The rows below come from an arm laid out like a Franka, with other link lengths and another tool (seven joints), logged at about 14 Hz.
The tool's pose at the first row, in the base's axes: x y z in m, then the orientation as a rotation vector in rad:
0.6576, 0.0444, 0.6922, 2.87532, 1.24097, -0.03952
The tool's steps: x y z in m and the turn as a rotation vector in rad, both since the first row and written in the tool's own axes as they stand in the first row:
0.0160, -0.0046, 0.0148, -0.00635, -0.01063, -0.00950
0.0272, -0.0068, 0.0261, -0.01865, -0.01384, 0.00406
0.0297, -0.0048, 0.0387, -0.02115, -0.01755, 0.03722
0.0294, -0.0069, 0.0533, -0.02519, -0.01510, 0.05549
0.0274, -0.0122, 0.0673, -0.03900, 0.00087, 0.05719
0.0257, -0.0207, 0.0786, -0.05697, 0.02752, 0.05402
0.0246, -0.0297, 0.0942, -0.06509, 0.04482, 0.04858
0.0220, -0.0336, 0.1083, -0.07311, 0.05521, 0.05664
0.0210, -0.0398, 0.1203, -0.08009, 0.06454, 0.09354
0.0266, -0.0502, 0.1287, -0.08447, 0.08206, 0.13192
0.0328, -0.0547, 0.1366, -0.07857, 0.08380, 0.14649
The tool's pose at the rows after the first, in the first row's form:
0.6649, 0.0589, 0.6770, 2.86009, 1.25071, -0.05077
0.6708, 0.0684, 0.6654, 2.85675, 1.22652, -0.04747
0.6737, 0.0686, 0.6527, 2.87276, 1.17743, -0.05090
0.6717, 0.0695, 0.6381, 2.88070, 1.15014, -0.04474
0.6662, 0.0714, 0.6242, 2.87593, 1.14570, -0.01347
0.6586, 0.0758, 0.6130, 2.86834, 1.14833, 0.03534
0.6510, 0.0809, 0.5974, 2.86422, 1.15589, 0.06480
0.6461, 0.0814, 0.5834, 2.86526, 1.14306, 0.08442
0.6407, 0.0847, 0.5714, 2.88238, 1.08880, 0.10207
0.6368, 0.0958, 0.5629, 2.90408, 1.03379, 0.12988
0.6376, 0.1032, 0.5548, 2.91721, 1.01445, 0.12908

